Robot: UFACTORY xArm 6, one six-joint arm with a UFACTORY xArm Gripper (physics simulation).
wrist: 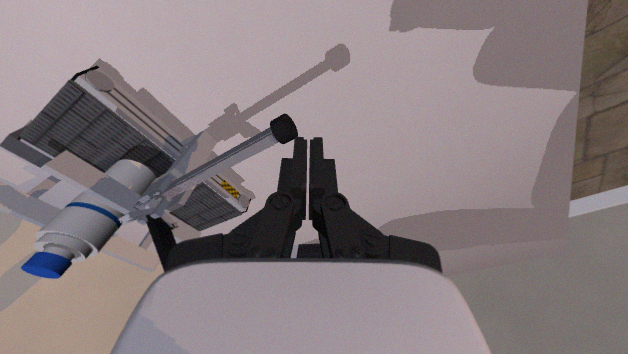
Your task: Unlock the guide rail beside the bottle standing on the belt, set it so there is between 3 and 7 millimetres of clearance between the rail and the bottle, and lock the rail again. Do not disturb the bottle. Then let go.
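Places are measured from the arm's base along level axes (x right, y ahead, z up), in metres.
Pixels of known places: gripper, fingertip midpoint: (308, 155).
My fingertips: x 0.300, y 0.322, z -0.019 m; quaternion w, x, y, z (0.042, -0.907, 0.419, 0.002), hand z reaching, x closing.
For each thing: its top centre in the pictures, then the offset to it from my fingertips. "spot": a spot on its surface instead. Level surfaces: height alone.
- white bottle at its top centre: (41, 272) dx -0.309, dy +0.111, dz +0.012 m
- belt at a spot on its surface: (65, 115) spot: dx -0.259, dy +0.206, dz -0.148 m
- pale guide rail strip at a spot on its surface: (80, 171) spot: dx -0.232, dy +0.139, dz -0.067 m
- grey rod at a spot on its surface: (225, 160) spot: dx -0.097, dy +0.029, dz -0.059 m
- black end knob at its top centre: (282, 136) dx -0.033, dy +0.005, dz -0.056 m
- clamp at a spot on its surface: (150, 205) spot: dx -0.188, dy +0.062, dz -0.037 m
- black lever at its top centre: (152, 265) dx -0.205, dy +0.028, dz +0.012 m
- yellow-and-black warning label at its top centre: (228, 192) dx -0.257, dy -0.023, dz -0.159 m
- pale table top at its surface level: dz -0.183 m
The white bottle (82, 225) with a blue cap and blue band stands at the belt (65, 115), on the left of the wrist view. A pale guide rail strip (80, 171) crosses in front of the bottle; the gap between them cannot be judged from this angle. A grey rod (225, 160) with a black end knob (284, 128) runs to the clamp (150, 205). A black lever (161, 242) shows below the clamp, partly hidden by the gripper body. My gripper (308, 155) is shut and empty. Its fingertips appear just right of the knob, apart from it in the picture.
The conveyor has a yellow-and-black warning label (230, 189) near its right end. It stands on a pale table top (425, 150) with shadows across it. The table's edge runs down the right side, with a brown stone-patterned floor (605, 115) beyond.
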